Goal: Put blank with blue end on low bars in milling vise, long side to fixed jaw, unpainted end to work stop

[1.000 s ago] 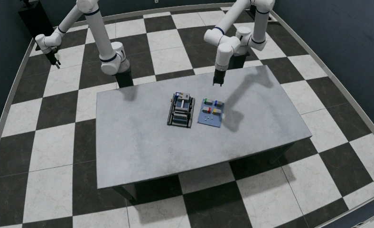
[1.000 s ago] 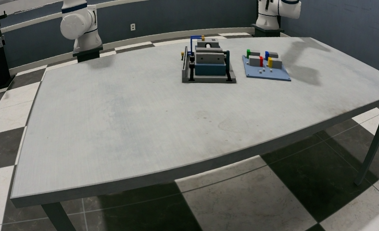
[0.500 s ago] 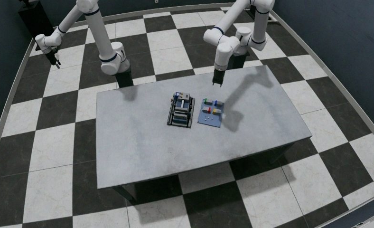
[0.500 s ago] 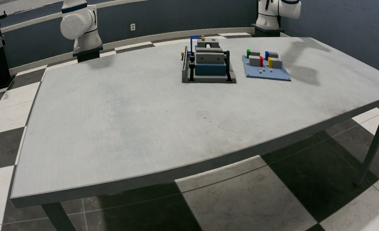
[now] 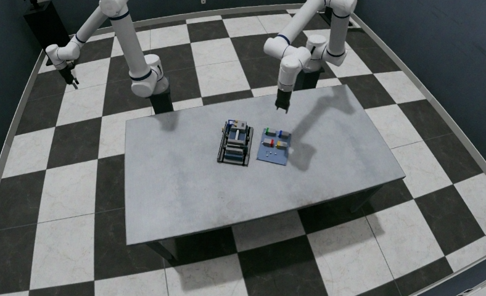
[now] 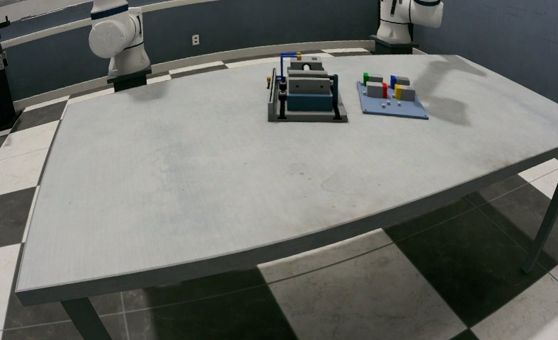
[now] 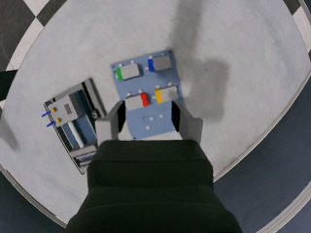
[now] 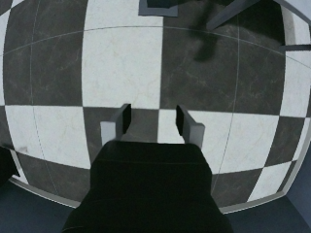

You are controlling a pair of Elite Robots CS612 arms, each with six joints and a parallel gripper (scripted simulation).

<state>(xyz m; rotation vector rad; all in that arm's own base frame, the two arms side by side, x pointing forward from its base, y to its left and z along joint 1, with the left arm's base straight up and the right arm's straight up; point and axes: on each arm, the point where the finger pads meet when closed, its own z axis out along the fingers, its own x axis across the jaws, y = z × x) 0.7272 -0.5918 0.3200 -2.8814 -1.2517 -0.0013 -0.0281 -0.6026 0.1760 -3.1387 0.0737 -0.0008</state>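
Note:
Now: left hand 20 mm past the blue-ended blank, 60 mm to the right of it and 290 mm above it. Round my left hand: green-ended blank 60 mm behind, 20 mm to the right, 290 mm below; then red-ended blank 20 mm ahead, 60 mm to the right, 290 mm below; then yellow-ended blank 60 mm ahead, 20 mm to the left, 290 mm below.

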